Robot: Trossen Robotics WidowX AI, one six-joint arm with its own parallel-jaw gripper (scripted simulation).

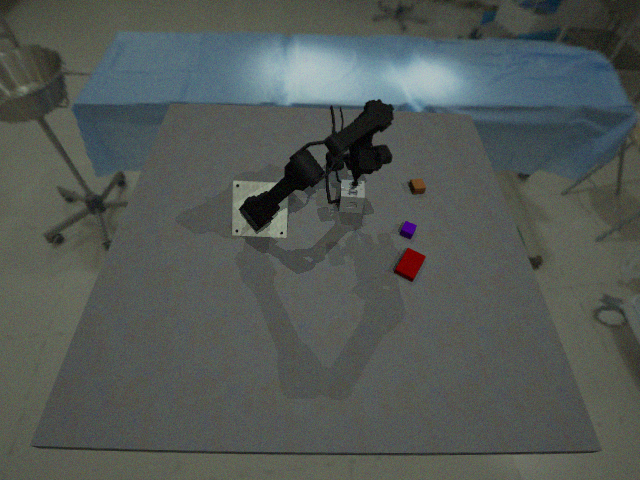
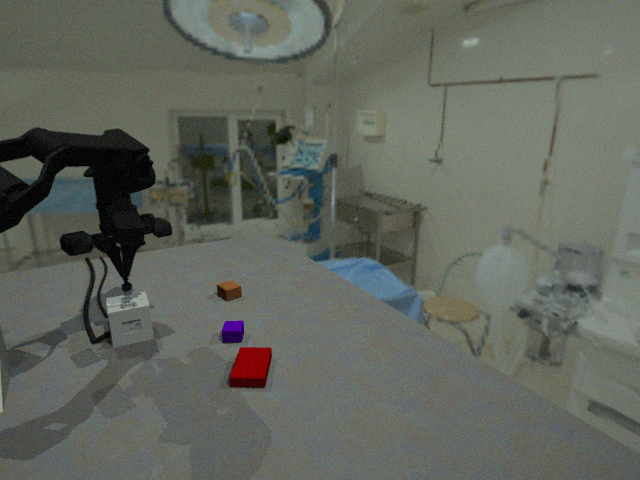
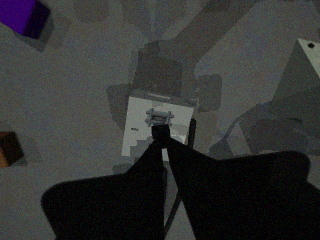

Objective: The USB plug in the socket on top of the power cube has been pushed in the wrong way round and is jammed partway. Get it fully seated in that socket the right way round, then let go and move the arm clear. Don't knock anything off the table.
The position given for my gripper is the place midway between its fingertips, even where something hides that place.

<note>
My gripper (image 2: 125, 276) holds a dark USB plug. I also see a red block (image 2: 251, 367) and a white power cube (image 3: 138, 136).
My gripper also shows in image 1 (image 1: 355, 178) and in image 3 (image 3: 163, 143). Image 3 misses the red block: it is out of frame.
</note>
